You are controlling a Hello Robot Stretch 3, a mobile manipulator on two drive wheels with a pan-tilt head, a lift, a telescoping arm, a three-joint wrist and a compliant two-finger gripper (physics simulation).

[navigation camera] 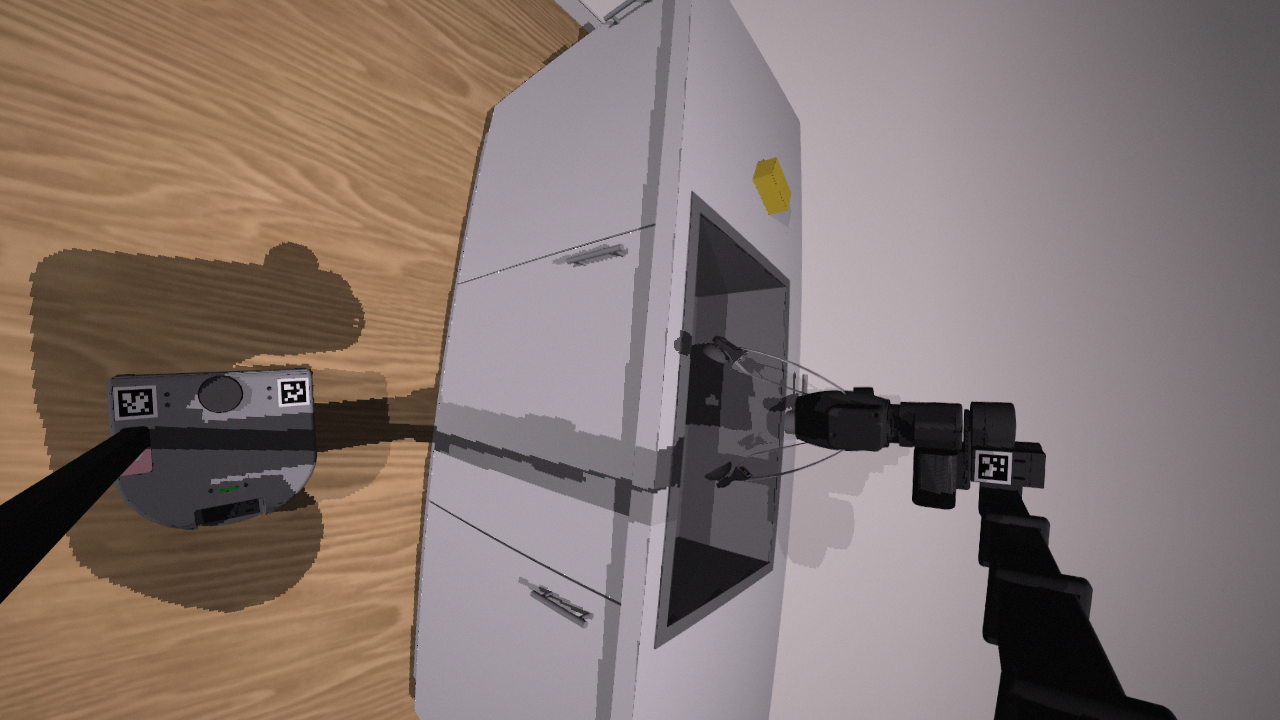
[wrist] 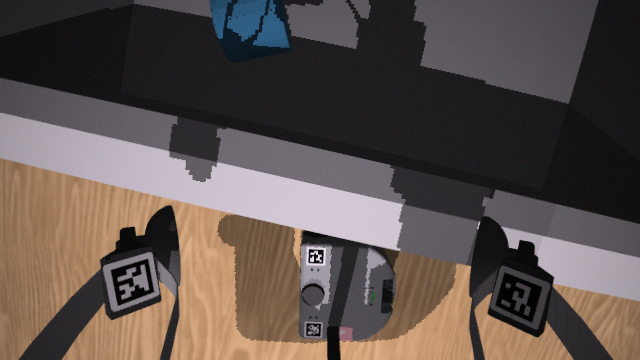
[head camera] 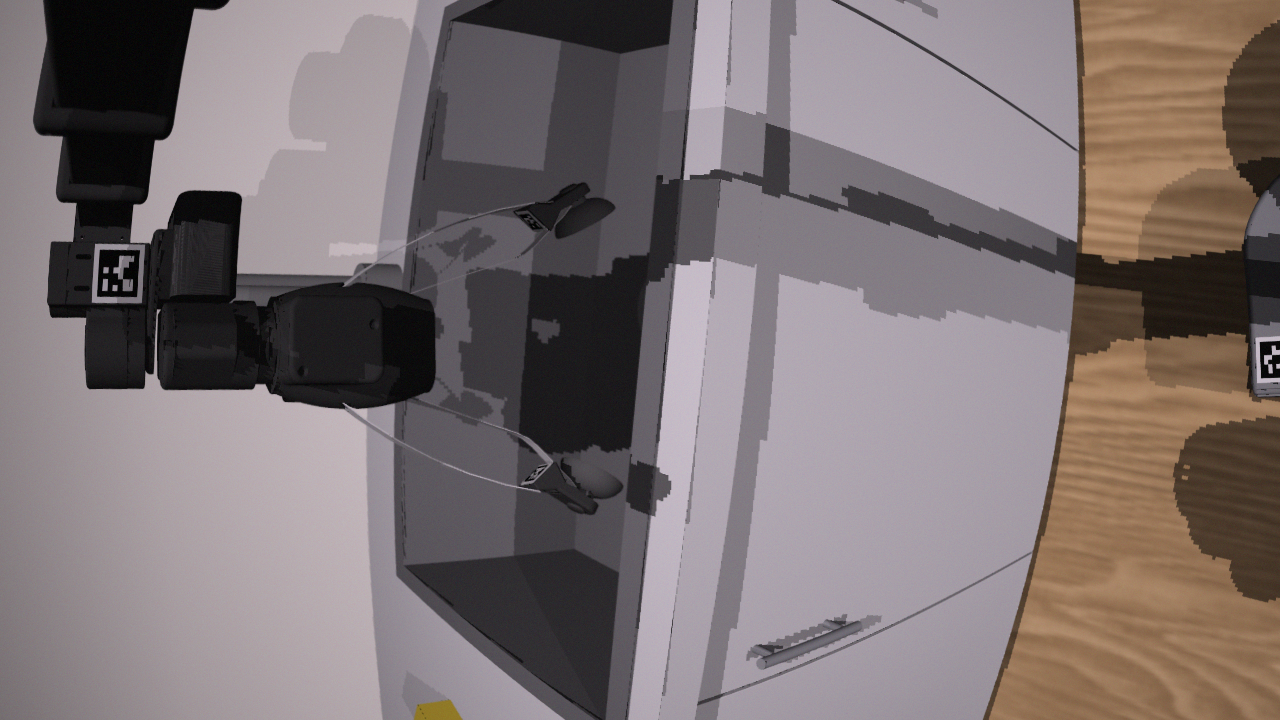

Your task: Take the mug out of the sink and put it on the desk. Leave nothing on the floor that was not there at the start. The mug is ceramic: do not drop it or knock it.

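Frame: origin at the robot's base, x left, y back, z up, level; metres.
Seen in the pictures: gripper, between the fingertips: (navigation camera: 705,411) (wrist: 325,240) (head camera: 610,346); robot's base, origin of its link: (navigation camera: 221,392) (wrist: 315,272).
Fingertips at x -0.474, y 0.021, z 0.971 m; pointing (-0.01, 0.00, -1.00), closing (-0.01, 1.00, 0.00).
Offsets run from my fingertips to a thing's top centre. "pt": to the spot under its first point.
The blue mug {pt dx -0.174, dy -0.089, dz -0.224 m} (wrist: 254,25) shows in part at the top edge of the wrist view, inside the sink (head camera: 631,582) (navigation camera: 669,555) (wrist: 310,160). The rest of it is cut off there, and it does not show in the head or navigation view. My gripper (head camera: 590,347) (navigation camera: 723,412) (wrist: 325,240) is open wide and empty, with its two fingers far apart. It points toward the front of the sink, over the basin in the head and navigation views. In the wrist view the mug lies beyond the fingertips, left of the middle between them. The desk does not show.
A yellow block {dx -0.396, dy -0.444, dz -0.015 m} (head camera: 435,711) (navigation camera: 771,186) lies on the counter beside the sink. A grey faucet (head camera: 380,270) is partly hidden behind my wrist. The white cabinet front {pt dx -0.014, dy -0.045, dz -0.327 m} (head camera: 895,402) (navigation camera: 554,340) has bar handles. My base (navigation camera: 259,465) (wrist: 360,300) stands on the wooden floor before it.
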